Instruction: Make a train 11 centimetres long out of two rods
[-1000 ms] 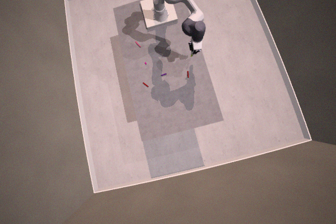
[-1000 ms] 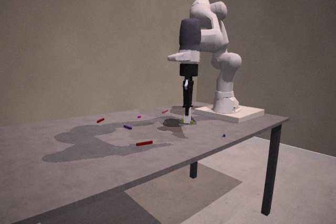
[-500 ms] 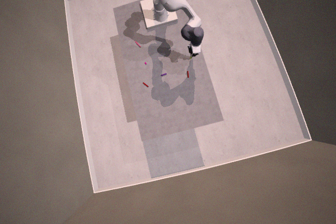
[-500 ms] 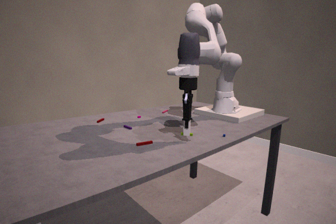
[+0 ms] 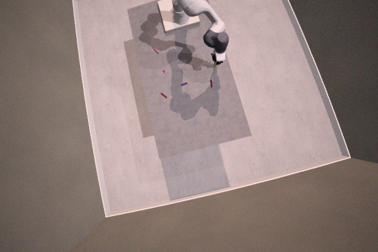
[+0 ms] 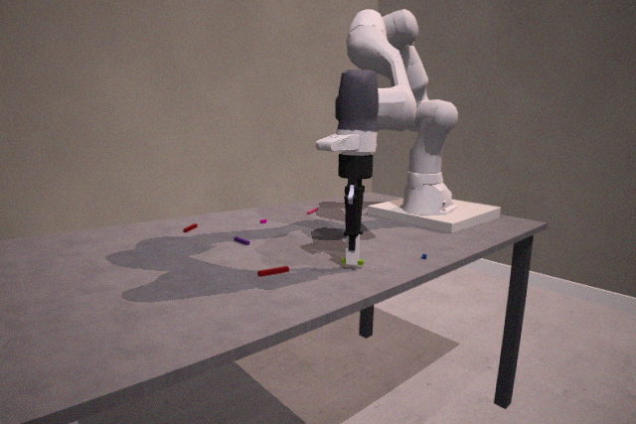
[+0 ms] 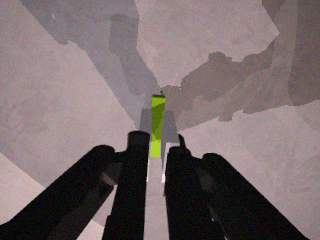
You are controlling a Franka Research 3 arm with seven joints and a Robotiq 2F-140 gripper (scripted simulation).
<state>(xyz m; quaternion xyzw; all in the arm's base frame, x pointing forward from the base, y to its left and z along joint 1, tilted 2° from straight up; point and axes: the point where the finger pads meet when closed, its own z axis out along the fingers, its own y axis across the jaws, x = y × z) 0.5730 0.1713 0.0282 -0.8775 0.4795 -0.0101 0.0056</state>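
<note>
The lime rod is 30 mm below my hand. The rest, counted from my hand: red rod: 160 mm ahead, 90 mm to the right, 40 mm below; purple rod: 80 mm ahead, 330 mm to the right, 40 mm below; blue rod: 190 mm behind, 70 mm to the left, 40 mm below.
</note>
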